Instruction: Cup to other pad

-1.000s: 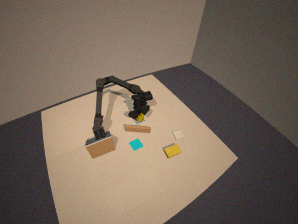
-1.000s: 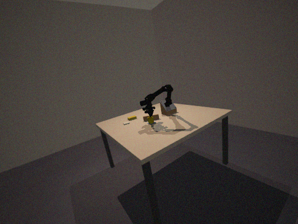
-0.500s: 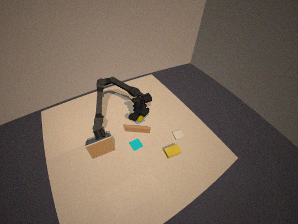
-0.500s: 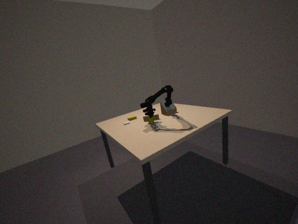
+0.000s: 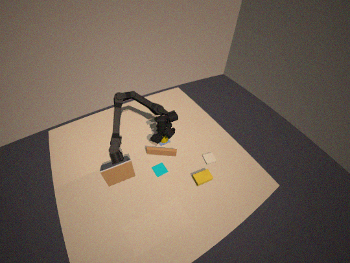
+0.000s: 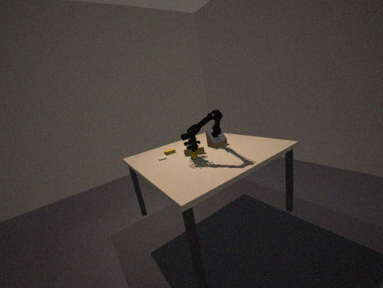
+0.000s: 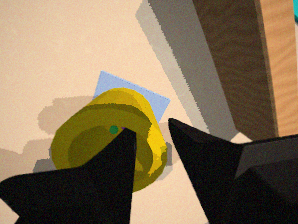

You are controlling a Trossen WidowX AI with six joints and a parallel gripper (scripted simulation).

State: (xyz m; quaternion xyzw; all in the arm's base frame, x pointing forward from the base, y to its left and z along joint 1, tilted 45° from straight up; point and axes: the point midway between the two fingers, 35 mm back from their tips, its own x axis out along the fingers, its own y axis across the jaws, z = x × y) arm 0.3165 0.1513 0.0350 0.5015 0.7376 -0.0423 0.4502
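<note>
The light blue pad lies 40 mm below my gripper tip, 20 mm to the left of it and 20 mm ahead of it. From my gripper tip the other things lie so: yellow cup 20 mm to the left, 20 mm ahead; cyan pad 200 mm to the right, 90 mm behind, 40 mm below; wooden bar 90 mm to the right, 40 mm behind, 20 mm below.
</note>
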